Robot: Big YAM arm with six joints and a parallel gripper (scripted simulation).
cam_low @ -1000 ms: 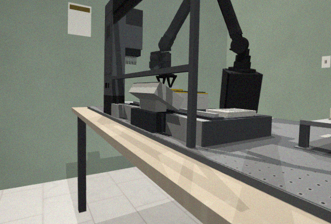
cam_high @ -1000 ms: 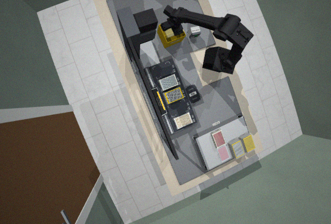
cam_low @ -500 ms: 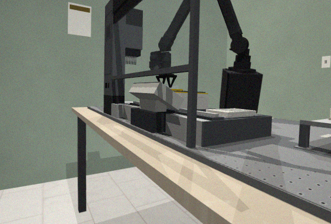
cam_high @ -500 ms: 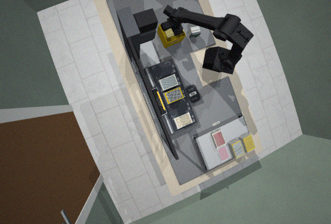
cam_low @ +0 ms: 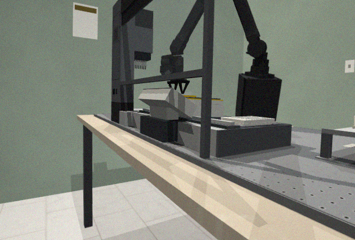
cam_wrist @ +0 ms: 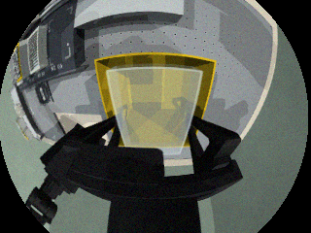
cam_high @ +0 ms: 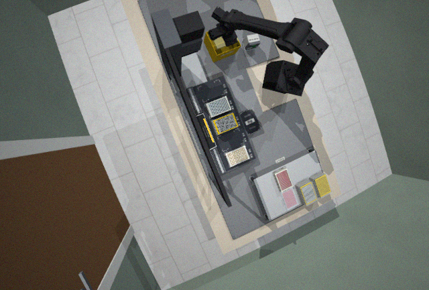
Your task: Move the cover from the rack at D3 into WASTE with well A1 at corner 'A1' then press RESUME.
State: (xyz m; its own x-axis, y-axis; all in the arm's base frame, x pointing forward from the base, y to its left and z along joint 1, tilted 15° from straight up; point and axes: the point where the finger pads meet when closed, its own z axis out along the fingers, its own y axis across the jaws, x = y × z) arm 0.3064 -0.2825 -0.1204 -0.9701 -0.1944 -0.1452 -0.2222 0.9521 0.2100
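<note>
Now: the clear cover right at my hand. Also, from my hand: resume box 180 mm behind, 80 mm below, 30 mm to the left; yellow-framed tip rack 460 mm to the left, 90 mm ahead, 50 mm below; yellow waste bin 110 mm below.
</note>
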